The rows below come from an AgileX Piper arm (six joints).
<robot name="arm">
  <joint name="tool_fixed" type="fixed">
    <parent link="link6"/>
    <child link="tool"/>
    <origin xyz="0 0 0"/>
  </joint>
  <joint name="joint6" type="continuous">
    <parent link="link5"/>
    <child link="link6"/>
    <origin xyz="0 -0.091 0" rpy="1.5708 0 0"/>
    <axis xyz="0 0 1"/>
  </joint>
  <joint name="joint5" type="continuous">
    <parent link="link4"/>
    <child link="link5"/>
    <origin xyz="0 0 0" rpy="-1.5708 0 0"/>
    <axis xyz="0 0 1"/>
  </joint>
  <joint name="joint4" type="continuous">
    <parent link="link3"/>
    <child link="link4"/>
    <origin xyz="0.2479 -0.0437 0" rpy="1.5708 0 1.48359"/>
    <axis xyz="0 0 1"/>
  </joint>
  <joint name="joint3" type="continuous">
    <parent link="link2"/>
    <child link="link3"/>
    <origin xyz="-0.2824 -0.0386 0"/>
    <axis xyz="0 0 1"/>
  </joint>
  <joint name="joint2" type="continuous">
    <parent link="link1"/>
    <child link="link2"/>
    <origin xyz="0 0 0" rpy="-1.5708 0 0"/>
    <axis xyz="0 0 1"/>
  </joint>
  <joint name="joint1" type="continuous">
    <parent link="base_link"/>
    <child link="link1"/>
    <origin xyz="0 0 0.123"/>
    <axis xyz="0 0 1"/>
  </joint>
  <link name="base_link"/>
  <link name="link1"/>
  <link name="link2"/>
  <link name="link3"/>
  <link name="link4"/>
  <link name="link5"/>
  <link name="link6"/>
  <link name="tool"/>
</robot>
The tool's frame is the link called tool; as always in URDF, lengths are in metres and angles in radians. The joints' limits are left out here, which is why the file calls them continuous.
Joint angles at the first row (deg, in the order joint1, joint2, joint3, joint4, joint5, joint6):
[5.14 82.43 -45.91 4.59 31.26 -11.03]
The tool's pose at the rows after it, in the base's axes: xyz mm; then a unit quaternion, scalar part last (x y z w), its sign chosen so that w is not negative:
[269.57 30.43 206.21 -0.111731 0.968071 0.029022 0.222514]
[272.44 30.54 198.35 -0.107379 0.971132 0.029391 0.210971]
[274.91 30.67 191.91 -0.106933 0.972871 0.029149 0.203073]
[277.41 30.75 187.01 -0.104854 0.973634 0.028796 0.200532]
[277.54 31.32 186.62 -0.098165 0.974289 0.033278 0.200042]
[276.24 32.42 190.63 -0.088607 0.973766 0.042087 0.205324]
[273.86 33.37 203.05 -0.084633 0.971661 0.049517 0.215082]
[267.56 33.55 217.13 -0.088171 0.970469 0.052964 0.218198]
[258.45 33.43 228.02 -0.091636 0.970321 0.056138 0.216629]
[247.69 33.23 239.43 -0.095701 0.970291 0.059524 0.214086]
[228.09 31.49 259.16 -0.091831 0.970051 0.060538 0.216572]
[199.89 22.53 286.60 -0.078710 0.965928 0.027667 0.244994]
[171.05 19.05 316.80 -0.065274 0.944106 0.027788 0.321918]
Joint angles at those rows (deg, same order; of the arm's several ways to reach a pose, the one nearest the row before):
[5.14 84.33 -45.91 7.50 31.14 -13.57]
[5.14 86.03 -45.91 7.39 30.77 -13.02]
[5.14 87.43 -45.91 7.39 30.29 -13.02]
[5.14 88.55 -45.91 7.39 29.46 -12.85]
[5.14 88.64 -45.91 8.11 29.44 -12.63]
[5.14 87.81 -45.91 9.61 29.69 -12.63]
[5.14 85.74 -46.68 10.54 31.42 -12.63]
[5.14 83.01 -47.34 10.54 34.48 -12.63]
[5.14 80.23 -47.34 10.54 37.46 -12.63]
[5.14 77.19 -47.34 10.54 40.83 -12.63]
[5.14 71.65 -47.34 9.60 45.97 -10.84]
[5.14 63.28 -47.34 3.68 50.70 -5.78]
[5.14 54.00 -47.34 2.96 50.73 -3.86]

